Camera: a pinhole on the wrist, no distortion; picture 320 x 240 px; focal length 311.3 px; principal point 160.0 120.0 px. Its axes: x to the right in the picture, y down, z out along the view. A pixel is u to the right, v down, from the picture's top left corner.
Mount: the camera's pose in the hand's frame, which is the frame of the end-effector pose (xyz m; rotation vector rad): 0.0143 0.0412 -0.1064 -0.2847 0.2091 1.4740
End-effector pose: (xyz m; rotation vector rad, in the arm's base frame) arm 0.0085 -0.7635 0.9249 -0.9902 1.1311 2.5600
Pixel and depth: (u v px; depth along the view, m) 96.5 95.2 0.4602
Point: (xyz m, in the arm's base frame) -0.2322 -0.5755 1.1417
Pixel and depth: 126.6 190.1 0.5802
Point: -0.1833 -0.5471 1.3422
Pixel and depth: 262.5 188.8 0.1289
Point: -0.0303 -0.8477 1.0085
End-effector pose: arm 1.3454 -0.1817 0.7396 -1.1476 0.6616 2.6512
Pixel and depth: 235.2 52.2 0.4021
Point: 1.0339 -0.2908 0.9038
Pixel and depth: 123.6 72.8 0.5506
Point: 0.9614 -0.1081 1.0013
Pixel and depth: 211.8 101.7 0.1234
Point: 1.2966 -0.2673 0.7610
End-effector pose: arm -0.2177 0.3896 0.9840 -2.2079 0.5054 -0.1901
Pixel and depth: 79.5 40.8 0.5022
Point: -0.0082 0.6020 0.6631
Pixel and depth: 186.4 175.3 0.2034
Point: -0.2546 0.3871 0.8390
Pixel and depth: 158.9 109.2 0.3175
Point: -0.1861 0.4444 0.7518
